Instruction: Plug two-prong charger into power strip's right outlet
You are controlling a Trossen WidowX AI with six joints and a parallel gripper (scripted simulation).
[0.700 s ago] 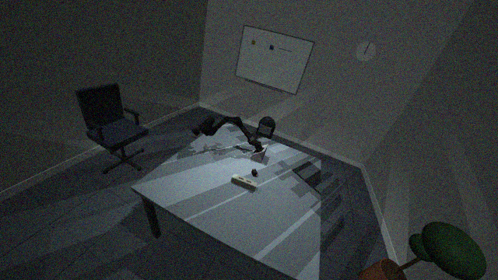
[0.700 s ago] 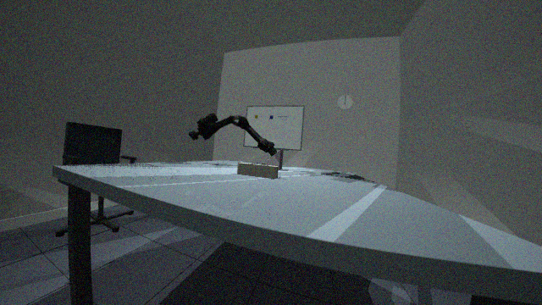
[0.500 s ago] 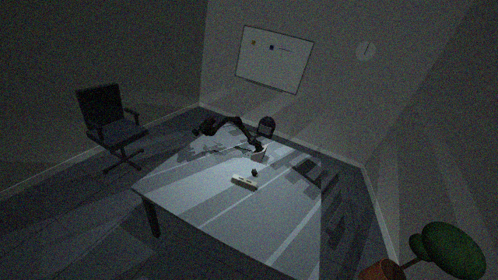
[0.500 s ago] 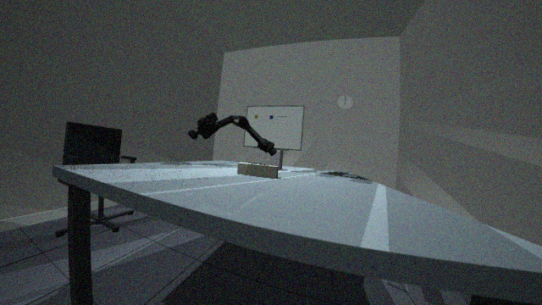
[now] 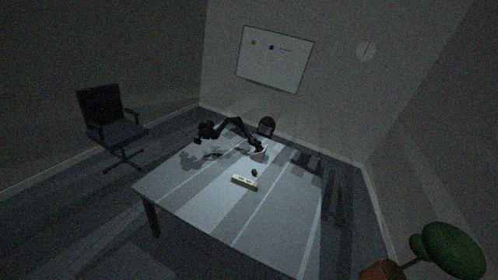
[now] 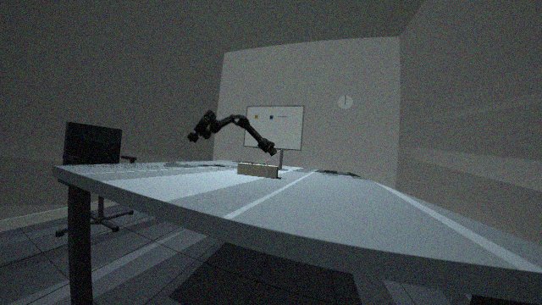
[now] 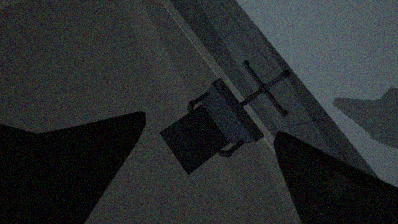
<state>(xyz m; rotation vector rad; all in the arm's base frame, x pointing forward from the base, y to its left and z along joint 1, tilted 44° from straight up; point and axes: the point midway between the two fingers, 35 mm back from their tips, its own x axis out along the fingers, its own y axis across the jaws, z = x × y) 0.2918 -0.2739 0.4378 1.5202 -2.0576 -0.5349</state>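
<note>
Right now the black two-prong charger is 60 mm behind my gripper tip, 600 mm to the left of it and 170 mm below it.
</note>
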